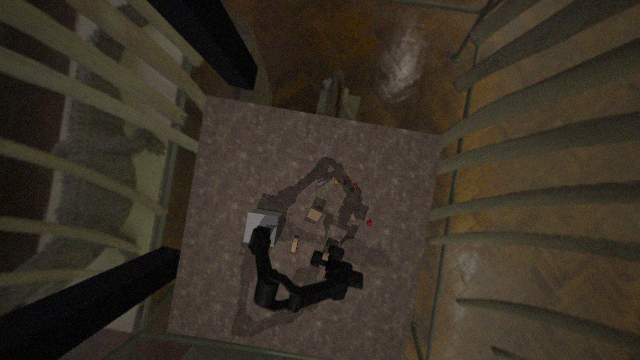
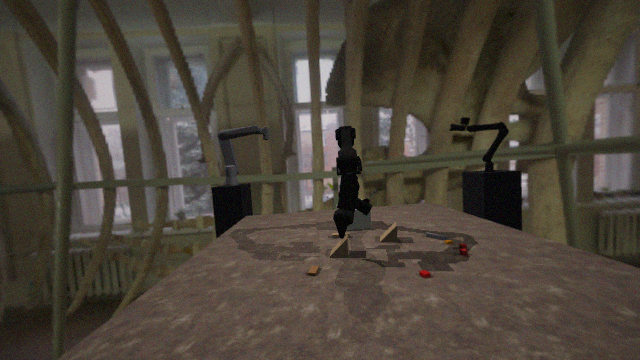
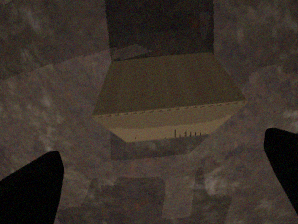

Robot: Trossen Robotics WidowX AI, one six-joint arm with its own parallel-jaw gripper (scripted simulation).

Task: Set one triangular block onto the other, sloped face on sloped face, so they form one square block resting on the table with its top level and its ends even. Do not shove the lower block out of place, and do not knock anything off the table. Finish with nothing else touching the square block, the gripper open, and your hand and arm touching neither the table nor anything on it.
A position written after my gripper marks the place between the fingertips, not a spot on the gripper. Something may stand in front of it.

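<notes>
Open, holding nothing: my gripper (image 2: 342, 233). Visible again: my gripper (image 3: 166, 151).
</notes>
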